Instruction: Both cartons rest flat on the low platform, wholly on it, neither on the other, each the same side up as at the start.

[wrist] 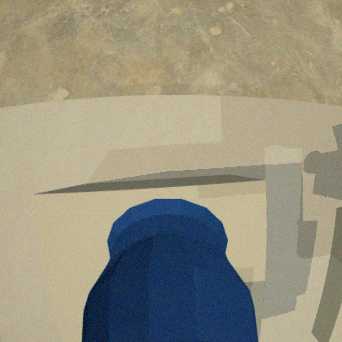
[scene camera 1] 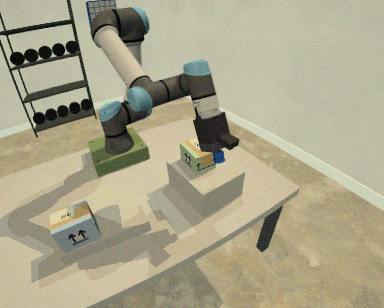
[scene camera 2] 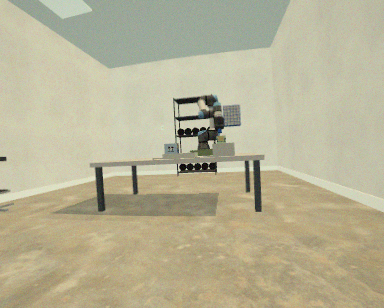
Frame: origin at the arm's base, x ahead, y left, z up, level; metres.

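Seen in the pictures: hand at its tool point: (wrist: 167, 250) (scene camera 1: 220, 161) (scene camera 2: 219, 132); arm's base at its link origin: (scene camera 1: 119, 146) (scene camera 2: 203, 149).
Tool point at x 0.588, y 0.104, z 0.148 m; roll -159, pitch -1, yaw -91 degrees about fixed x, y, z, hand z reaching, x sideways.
Note:
Pixels of each thing's top centre, then the offset from my tool point to it. "spot": a spot on its surface instead.
- blue-grey carton at its top centre: (scene camera 1: 69, 216) (scene camera 2: 171, 143) 0.193 m back, 0.465 m right, 0.071 m down
- low platform at a spot on its surface: (scene camera 2: 187, 156) spot: 0.105 m back, 0.311 m right, 0.207 m down
- green carton at its top centre: (scene camera 1: 197, 146) (scene camera 2: 221, 136) 0.145 m back, 0.036 m left, 0.025 m down
- taller grey block at its top centre: (wrist: 153, 323) (scene camera 1: 204, 166) (scene camera 2: 222, 143) 0.112 m back, 0.039 m left, 0.100 m down
The blue-grey carton (scene camera 1: 77, 235) (scene camera 2: 171, 148) stands upright, arrows up, and appears to rest on the left part of the low platform (scene camera 2: 187, 156). In scene camera 1 that platform is hard to tell from the shadows. The green carton (scene camera 1: 190, 158) (scene camera 2: 221, 140) stands upright on the taller grey block (scene camera 1: 220, 194) (scene camera 2: 224, 150), toward its back edge. My gripper's blue suction cup (scene camera 1: 219, 157) (scene camera 2: 219, 131) (wrist: 167, 217) is off, with no carton on it. It hangs above the block, close beside the green carton; a gap between them is hard to judge.
The arm's green base (scene camera 1: 118, 156) stands on the table (scene camera 1: 280, 191) (scene camera 2: 120, 163), behind and between the cartons. A black shelf rack (scene camera 1: 79, 57) (scene camera 2: 175, 112) stands behind. The table's edge lies in front of the block. Arm shadows cross the table.

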